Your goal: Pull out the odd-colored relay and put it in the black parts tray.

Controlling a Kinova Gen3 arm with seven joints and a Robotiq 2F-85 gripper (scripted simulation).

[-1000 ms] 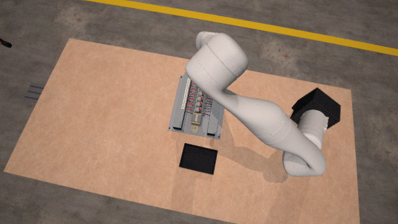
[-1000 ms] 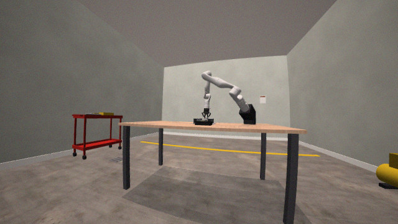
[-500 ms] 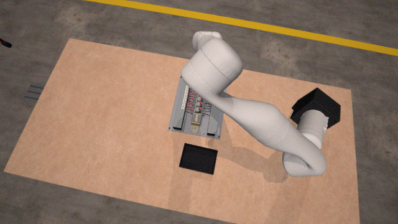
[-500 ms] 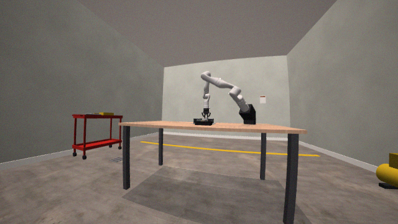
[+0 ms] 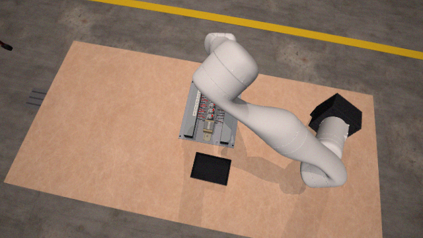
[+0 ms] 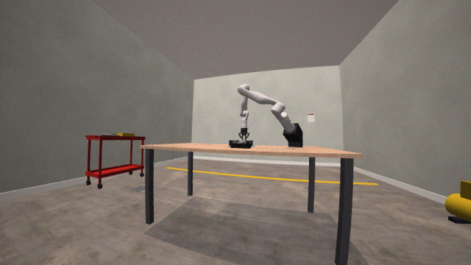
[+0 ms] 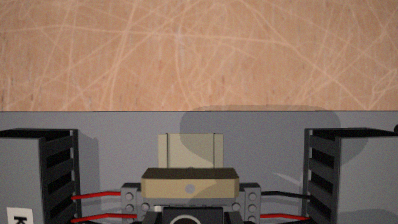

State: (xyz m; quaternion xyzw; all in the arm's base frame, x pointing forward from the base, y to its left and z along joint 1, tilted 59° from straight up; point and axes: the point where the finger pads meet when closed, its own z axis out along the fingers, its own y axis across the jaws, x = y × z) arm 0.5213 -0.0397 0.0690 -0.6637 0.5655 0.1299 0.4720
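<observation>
Right now my hand is 4 cm past the grey relay panel, 10 cm to the right of it and 3 cm above it. Also, from my hand: dark relay (1 cm below); black parts tray (17 cm behind, 34 cm to the left, 5 cm below).
</observation>
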